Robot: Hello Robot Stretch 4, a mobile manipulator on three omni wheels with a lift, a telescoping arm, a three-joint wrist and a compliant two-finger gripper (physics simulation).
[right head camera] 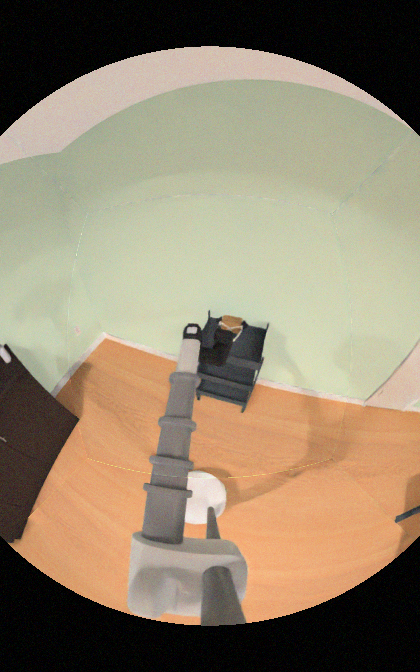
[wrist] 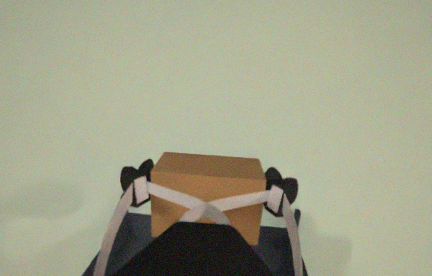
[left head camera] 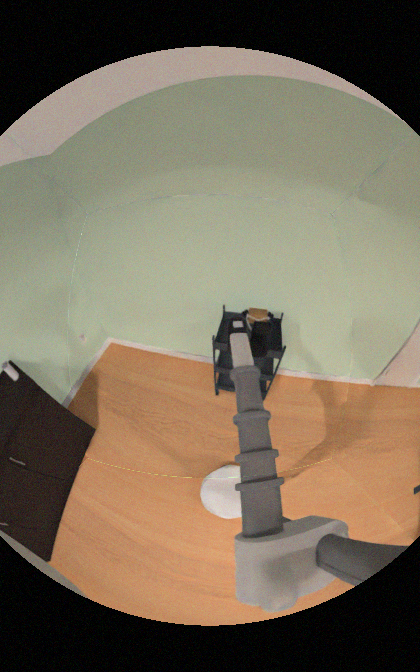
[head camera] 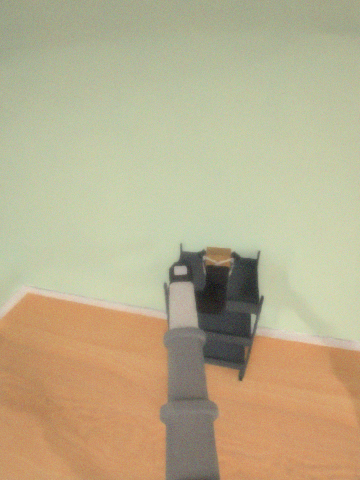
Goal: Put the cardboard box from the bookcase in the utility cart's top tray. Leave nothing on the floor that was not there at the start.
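Frame: origin at the robot's base, x ahead, y left, z up, level; metres.
Seen in the pictures: gripper, fingertip midpoint: (wrist: 210,179) (head camera: 218,253).
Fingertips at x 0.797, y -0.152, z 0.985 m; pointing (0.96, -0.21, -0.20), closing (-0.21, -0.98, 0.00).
A point is followed by its place in that frame.
The brown cardboard box (head camera: 218,255) {y -0.142, x 0.756, z 1.006 m} (left head camera: 258,313) (right head camera: 231,323) (wrist: 207,187) {y -0.140, x 0.754, z 0.998 m} is upright between the two dark fingertips of my gripper (head camera: 218,258) {y -0.152, x 0.797, z 0.985 m} (wrist: 210,179) {y -0.152, x 0.797, z 0.985 m}, which is shut on it. The fingertips press on its left and right sides. The dark utility cart (head camera: 243,306) {y -0.280, x 0.785, z 0.677 m} (left head camera: 271,354) (right head camera: 245,361) stands against the wall. In the head views the box shows at the back part of the cart's top tray. In the wrist view, tray surface shows on both sides of the box's lower part. Whether the box's underside touches the tray is hidden behind the gripper body. The bookcase is not identifiable in these views.
A dark cabinet (left head camera: 45,450) (right head camera: 35,440) stands at the left. A white round object (left head camera: 222,492) (right head camera: 206,497) is on the floor below the arm. A green wall (head camera: 180,150) {y -0.034, x 1.238, z 1.270 m} rises behind the cart. Part of a dark object (right head camera: 407,515) shows at the right edge.
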